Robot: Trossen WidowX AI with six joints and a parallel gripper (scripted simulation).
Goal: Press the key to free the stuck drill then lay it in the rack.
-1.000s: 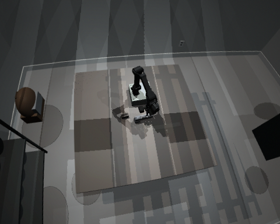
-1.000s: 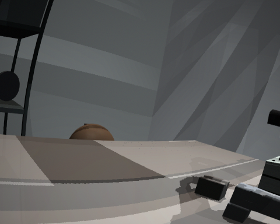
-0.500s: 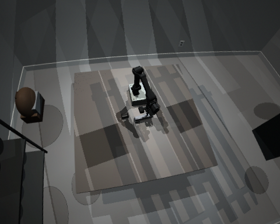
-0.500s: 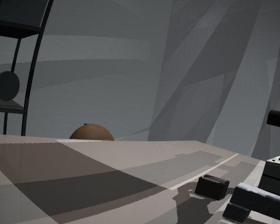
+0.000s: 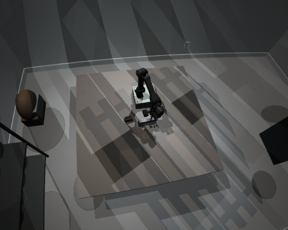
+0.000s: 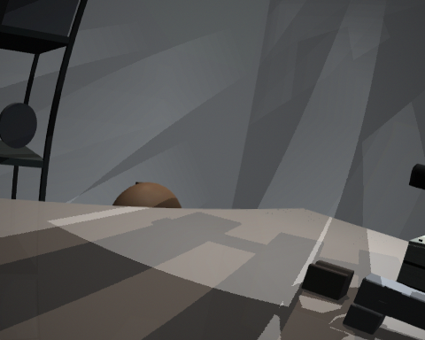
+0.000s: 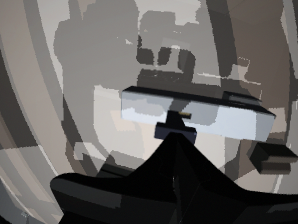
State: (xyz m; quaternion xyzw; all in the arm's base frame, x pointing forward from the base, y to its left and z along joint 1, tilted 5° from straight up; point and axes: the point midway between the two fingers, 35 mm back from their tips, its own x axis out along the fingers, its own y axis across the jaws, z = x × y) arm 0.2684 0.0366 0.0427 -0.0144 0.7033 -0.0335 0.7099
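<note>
My gripper tip is 7 cm above the drill, 6 cm to the left of it and 1 cm past it. From my gripper tip the other things lie so: long dark fixture 8 cm below, 4 cm to the right; dark block 20 cm to the right, 10 cm below, 8 cm behind; blue key 3 cm below.
</note>
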